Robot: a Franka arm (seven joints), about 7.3 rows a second.
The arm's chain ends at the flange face. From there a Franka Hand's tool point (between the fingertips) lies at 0.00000 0.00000 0.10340 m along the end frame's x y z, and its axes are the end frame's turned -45 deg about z.
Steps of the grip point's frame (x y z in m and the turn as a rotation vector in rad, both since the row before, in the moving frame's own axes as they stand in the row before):
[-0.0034, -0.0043, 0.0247, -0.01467, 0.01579, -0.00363]
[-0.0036, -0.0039, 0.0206, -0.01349, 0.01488, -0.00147]
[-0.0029, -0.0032, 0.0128, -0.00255, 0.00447, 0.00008]
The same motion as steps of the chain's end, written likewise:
[-0.0077, -0.0006, 0.0247, 0.00079, 0.02154, -0.00363]
[-0.0074, -0.0001, 0.0206, 0.00098, 0.02006, -0.00147]
[-0.0048, -0.0001, 0.0128, 0.00136, 0.00496, 0.00008]

